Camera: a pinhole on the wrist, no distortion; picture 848 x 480 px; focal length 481.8 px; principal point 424.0 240.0 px. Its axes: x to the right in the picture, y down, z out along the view. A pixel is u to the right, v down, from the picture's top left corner.
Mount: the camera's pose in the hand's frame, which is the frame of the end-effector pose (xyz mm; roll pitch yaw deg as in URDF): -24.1 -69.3 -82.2 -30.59 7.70 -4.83
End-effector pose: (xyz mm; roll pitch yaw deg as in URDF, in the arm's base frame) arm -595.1 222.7 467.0 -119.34 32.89 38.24
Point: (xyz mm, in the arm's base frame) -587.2 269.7 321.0
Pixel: 629 332
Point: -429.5 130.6 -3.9
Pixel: outside the picture
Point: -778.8 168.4 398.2
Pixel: 180 305
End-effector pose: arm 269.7 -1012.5 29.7 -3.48 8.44 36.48
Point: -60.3 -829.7 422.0
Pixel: 183 326
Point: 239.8 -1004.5 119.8
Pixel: 326 216
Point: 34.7 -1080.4 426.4
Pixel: 33 107
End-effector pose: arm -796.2 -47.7 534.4 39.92 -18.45 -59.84
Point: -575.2 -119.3 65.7
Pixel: behind the camera
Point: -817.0 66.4 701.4
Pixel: 300 393
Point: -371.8 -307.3 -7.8
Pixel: behind the camera
